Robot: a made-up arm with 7 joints.
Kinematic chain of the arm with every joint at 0, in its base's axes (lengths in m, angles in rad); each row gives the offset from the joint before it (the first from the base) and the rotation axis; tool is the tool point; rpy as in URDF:
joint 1: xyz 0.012 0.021 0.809 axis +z
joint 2: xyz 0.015 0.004 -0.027 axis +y
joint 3: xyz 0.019 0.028 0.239 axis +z
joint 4: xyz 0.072 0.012 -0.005 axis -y
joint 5: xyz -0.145 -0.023 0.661 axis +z
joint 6: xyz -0.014 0 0.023 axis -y
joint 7: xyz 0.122 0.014 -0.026 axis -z
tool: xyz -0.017 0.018 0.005 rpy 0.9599 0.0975 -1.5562
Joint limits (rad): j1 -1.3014..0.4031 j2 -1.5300..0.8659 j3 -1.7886..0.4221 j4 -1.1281..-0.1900 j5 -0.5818..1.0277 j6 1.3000..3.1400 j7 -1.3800..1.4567
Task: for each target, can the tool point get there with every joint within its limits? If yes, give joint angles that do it. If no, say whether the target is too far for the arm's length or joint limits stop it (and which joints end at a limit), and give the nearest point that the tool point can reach.
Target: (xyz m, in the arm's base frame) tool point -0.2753 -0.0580 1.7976
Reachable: yes | joints -0.3475 -0.7586 -0.3619 -0.8784 0.5375 2.2756 0.6825
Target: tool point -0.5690 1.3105 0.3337
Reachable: no: too far | nearest point -0.4589 0.9442 0.6963 | short by 0.527 m
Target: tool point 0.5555 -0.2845 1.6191
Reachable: yes | joints -0.1617 0.5084 -1.2196 -0.5641 0.3893 2.6877 0.4577
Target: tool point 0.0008 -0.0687 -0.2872
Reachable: no: joint limits stop it (at a limit: joint 1, joint 2, joint 3, joint 4, joint 5, joint 6, joint 7) | nearest point -0.4294 -0.7663 0.5898 | short by 1.200 m
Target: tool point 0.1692 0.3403 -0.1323
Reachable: no: joint limits stop it (at a limit: joint 1, joint 2, joint 4, joint 5, joint 6) | nearest point 0.8503 0.6010 0.6391 | short by 1.062 m
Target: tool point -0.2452 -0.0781 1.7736
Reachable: yes | joints -0.2339 -0.6447 -0.4866 -0.7829 0.0744 2.6798 -0.0331
